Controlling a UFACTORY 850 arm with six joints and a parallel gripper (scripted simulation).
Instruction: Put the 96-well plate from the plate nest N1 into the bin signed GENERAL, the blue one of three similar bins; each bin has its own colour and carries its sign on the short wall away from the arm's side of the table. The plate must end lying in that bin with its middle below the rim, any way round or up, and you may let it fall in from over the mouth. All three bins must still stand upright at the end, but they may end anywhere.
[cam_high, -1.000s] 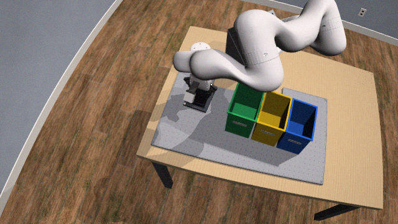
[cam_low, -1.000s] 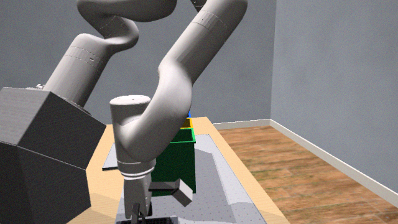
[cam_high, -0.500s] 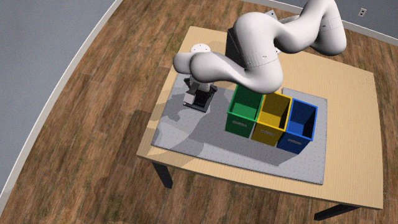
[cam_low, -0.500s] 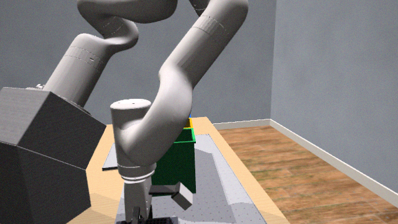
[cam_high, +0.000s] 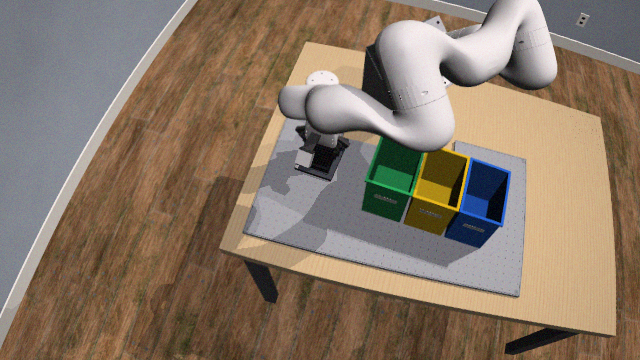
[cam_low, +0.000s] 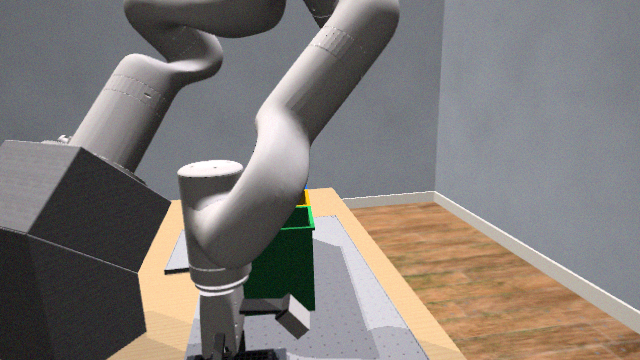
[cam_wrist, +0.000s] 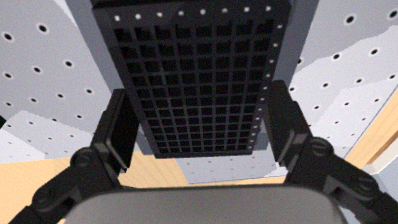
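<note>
Right now my hand is 1 cm above the black 96-well plate. From my hand the other things lie so: yellow bin 8 cm ahead, 36 cm to the left, 6 cm above; dark plate nest 2 cm below; green bin 7 cm ahead, 23 cm to the left, 6 cm above.
</note>
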